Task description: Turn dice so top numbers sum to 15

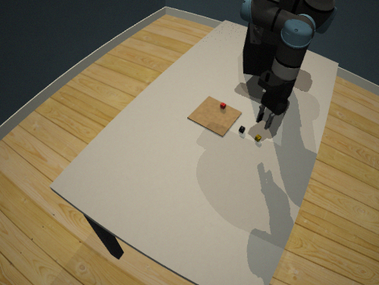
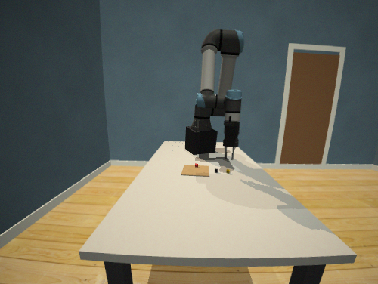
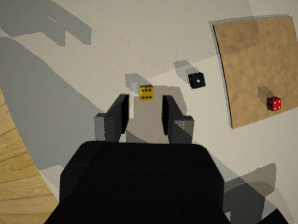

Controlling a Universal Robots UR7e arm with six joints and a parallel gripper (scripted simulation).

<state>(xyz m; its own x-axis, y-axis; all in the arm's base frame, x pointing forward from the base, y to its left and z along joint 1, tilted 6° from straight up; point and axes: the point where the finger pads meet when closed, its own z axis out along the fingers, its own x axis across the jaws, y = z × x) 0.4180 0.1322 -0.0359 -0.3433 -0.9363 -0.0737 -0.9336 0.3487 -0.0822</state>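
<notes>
Right now my hand is 8 cm above the yellow die. Round my hand: black die 8 cm below, 6 cm to the right; red die 17 cm to the right, 8 cm below, 7 cm behind; brown mat 17 cm to the right, 9 cm below, 2 cm behind.
</notes>
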